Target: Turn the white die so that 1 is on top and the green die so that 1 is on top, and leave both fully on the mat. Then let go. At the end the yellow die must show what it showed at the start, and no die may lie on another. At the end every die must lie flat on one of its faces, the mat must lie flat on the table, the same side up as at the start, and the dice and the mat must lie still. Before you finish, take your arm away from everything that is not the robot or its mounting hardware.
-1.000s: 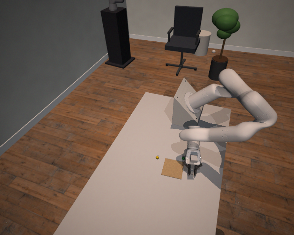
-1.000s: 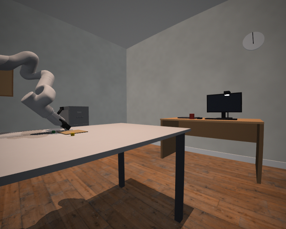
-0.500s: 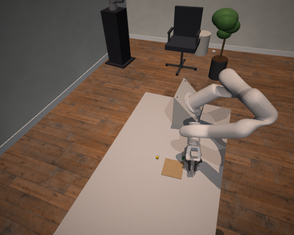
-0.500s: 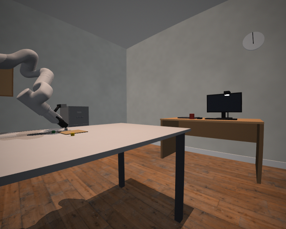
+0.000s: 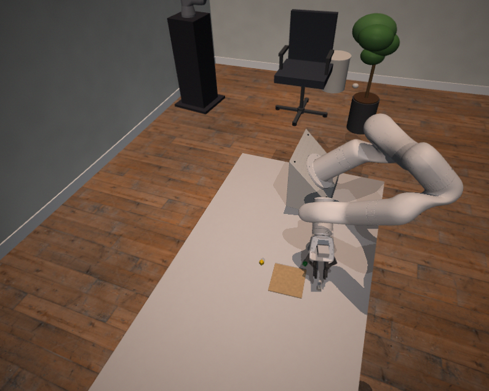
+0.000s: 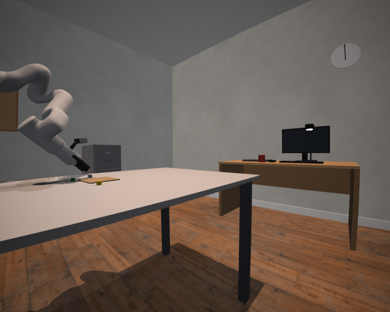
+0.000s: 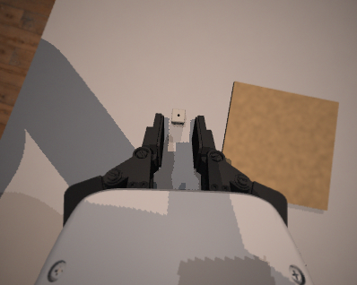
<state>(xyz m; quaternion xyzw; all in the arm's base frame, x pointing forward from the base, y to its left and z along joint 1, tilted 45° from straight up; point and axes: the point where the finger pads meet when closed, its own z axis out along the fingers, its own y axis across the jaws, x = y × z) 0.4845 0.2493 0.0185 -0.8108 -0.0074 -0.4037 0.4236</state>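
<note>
Right now my hand is 50 mm above the white die, 30 mm short of it and 10 mm to the right of it. The rest, counted from my hand: mat (120 mm to the right, 60 mm below, 50 mm ahead); then yellow die (260 mm to the right, 50 mm below, 30 mm ahead); then green die (80 mm to the right, 50 mm below, 50 mm behind).
</note>
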